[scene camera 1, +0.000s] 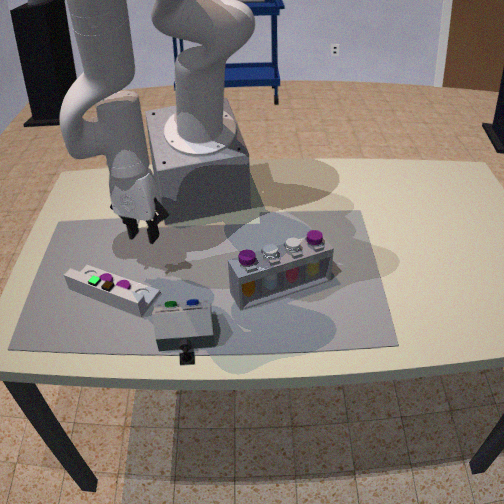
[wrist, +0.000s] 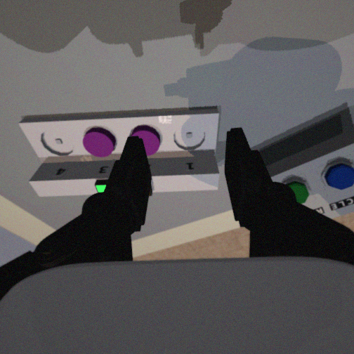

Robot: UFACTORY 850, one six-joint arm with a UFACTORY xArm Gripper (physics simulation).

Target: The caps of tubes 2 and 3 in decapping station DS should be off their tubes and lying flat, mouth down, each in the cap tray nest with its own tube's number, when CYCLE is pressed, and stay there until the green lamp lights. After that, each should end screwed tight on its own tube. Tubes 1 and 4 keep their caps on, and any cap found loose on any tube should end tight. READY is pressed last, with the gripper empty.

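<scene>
The cap tray [scene camera 1: 102, 294] [wrist: 65, 188] holds two purple caps lying flat, one in nest 3 [scene camera 1: 106, 277] [wrist: 99, 142] and one in nest 2 [scene camera 1: 123, 284] [wrist: 147, 140]. Nests 4 and 1 are empty. The green lamp [scene camera 1: 94, 280] [wrist: 101, 188] is lit; the lamp beside it [scene camera 1: 107, 285] is dark. In station DS [scene camera 1: 237, 285] the two end tubes wear purple caps [scene camera 1: 247, 257] [scene camera 1: 315, 237]; the two middle tubes [scene camera 1: 270, 251] [scene camera 1: 293, 245] are uncapped. My gripper [scene camera 1: 143, 239] [wrist: 185, 153] is partly open and empty, above and behind the tray. Its left finger partly covers the nest 2 cap in the wrist view.
The button box [scene camera 1: 183, 322] [wrist: 312, 147] stands right of the tray, with a green button [scene camera 1: 171, 304] [wrist: 296, 193] and a blue button [scene camera 1: 192, 302] [wrist: 341, 176]. A small black object [scene camera 1: 187, 356] sits at its front. All stand on a grey mat [scene camera 1: 55, 325] on the table.
</scene>
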